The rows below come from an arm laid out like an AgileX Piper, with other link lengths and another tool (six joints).
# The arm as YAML. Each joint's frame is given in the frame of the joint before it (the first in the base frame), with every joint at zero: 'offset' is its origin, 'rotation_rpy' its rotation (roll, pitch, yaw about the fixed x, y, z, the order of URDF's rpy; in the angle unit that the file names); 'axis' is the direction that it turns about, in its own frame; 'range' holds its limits. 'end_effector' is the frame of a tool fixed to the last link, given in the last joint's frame.
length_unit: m
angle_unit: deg
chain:
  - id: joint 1
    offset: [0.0, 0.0, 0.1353]
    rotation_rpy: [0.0, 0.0, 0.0]
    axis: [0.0, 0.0, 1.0]
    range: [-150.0, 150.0]
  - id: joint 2
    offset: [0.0, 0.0, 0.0]
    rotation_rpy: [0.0, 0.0, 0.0]
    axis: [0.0, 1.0, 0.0]
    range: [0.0, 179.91]
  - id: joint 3
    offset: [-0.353, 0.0, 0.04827]
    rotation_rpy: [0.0, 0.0, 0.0]
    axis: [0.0, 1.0, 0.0]
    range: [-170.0, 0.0]
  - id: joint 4
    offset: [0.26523, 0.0, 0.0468]
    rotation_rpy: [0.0, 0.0, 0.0]
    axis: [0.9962, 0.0, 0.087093]
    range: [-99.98, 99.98]
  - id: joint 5
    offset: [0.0, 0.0, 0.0]
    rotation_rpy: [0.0, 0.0, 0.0]
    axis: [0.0, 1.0, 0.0]
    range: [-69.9, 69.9]
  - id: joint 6
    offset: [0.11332, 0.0, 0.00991]
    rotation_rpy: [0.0, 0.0, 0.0]
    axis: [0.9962, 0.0, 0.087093]
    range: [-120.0, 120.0]
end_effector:
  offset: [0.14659, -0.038, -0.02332]
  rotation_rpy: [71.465, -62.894, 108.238]
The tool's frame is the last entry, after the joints.
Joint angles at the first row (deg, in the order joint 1, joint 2, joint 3, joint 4, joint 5, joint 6):
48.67, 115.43, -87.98, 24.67, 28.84, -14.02
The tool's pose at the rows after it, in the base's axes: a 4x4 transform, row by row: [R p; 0 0 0 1], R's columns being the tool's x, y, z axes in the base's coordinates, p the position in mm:
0.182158 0.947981 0.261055 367.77; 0.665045 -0.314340 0.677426 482.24; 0.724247 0.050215 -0.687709 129.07; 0 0 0 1
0.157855 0.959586 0.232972 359.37; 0.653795 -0.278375 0.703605 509.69; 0.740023 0.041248 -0.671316 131.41; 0 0 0 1
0.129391 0.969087 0.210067 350.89; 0.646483 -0.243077 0.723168 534.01; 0.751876 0.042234 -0.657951 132.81; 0 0 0 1
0.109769 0.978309 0.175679 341.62; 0.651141 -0.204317 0.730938 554.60; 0.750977 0.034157 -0.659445 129.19; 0 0 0 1
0.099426 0.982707 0.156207 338.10; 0.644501 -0.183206 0.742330 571.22; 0.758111 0.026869 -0.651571 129.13; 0 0 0 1
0.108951 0.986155 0.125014 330.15; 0.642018 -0.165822 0.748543 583.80; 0.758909 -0.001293 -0.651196 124.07; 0 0 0 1
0.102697 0.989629 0.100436 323.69; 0.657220 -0.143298 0.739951 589.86; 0.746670 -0.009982 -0.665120 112.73; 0 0 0 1
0.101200 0.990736 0.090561 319.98; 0.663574 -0.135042 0.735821 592.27; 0.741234 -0.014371 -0.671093 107.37; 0 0 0 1
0.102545 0.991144 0.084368 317.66; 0.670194 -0.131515 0.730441 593.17; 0.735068 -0.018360 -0.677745 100.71; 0 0 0 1
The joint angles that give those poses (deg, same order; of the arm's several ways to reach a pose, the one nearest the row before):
50.56, 117.71, -91.50, 25.06, 29.74, -14.01
52.32, 119.94, -95.43, 26.48, 30.67, -14.82
54.06, 122.02, -99.01, 26.99, 31.36, -15.20
55.45, 124.61, -103.21, 27.10, 33.47, -15.20
56.20, 126.74, -107.00, 27.57, 34.89, -15.20
56.80, 128.67, -109.79, 28.91, 36.55, -15.20
57.38, 130.36, -111.33, 28.93, 37.78, -15.42
57.71, 131.00, -111.71, 28.93, 38.10, -15.42
57.92, 131.56, -111.71, 28.92, 38.10, -15.42

